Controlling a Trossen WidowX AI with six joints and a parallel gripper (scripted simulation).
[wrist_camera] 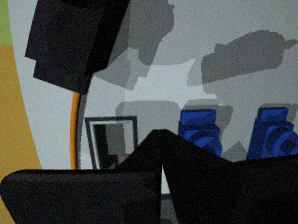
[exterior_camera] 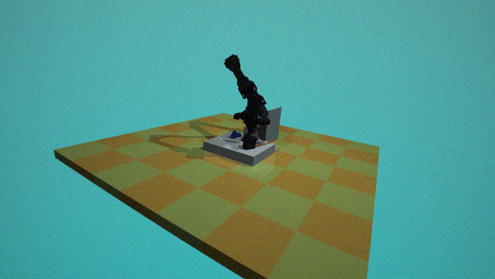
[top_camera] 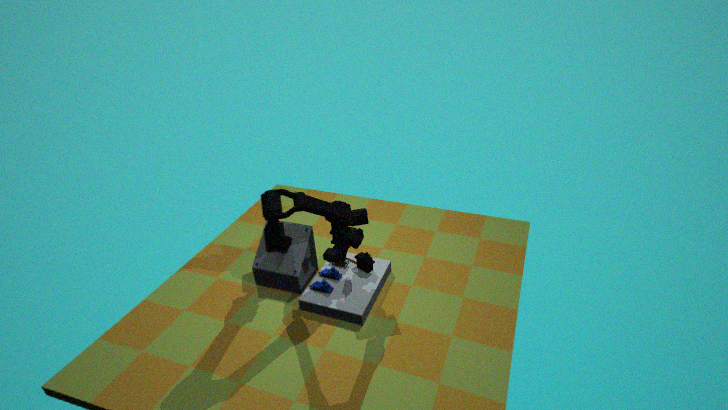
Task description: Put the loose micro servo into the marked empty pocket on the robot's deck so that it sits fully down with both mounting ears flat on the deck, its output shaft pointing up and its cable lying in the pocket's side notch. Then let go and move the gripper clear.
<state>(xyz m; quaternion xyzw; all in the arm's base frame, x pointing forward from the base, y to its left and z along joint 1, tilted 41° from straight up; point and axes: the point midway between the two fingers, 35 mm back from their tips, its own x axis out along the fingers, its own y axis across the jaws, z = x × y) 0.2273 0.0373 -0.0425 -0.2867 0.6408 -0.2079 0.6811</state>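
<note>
Now: the grey deck 7 cm ahead of my gripper tip, 3 cm to the right of it and 7 cm below it.
</note>
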